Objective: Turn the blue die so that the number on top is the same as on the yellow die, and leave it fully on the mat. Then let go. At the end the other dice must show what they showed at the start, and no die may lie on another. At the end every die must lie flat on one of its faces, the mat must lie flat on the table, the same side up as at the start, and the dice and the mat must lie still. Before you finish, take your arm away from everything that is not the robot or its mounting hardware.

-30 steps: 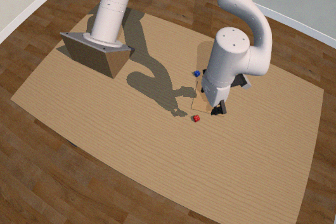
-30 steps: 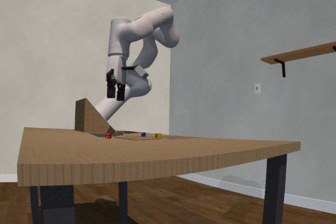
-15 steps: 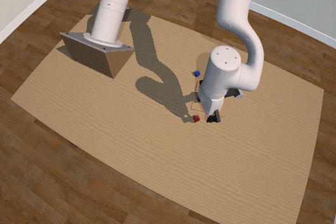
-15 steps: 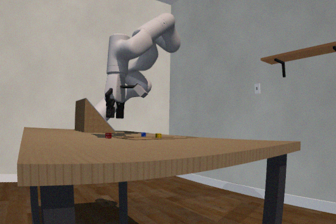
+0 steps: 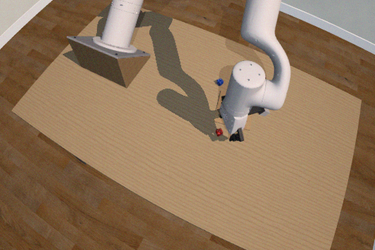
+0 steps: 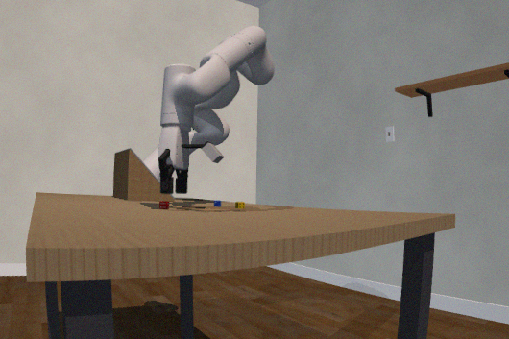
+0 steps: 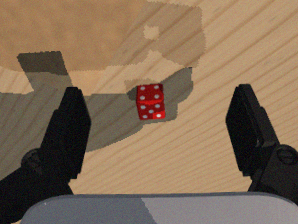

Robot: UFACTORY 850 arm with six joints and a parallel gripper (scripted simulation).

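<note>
Right now my hand is 2 cm past the red die, 2 cm to the left of it and 4 cm above it. From my hand the other things lie so: blue die: 13 cm behind, 17 cm to the left, 4 cm below; tan mat: 2 cm behind, 10 cm to the left, 5 cm below; yellow die: 4 cm behind, 21 cm to the left, 4 cm below.
</note>
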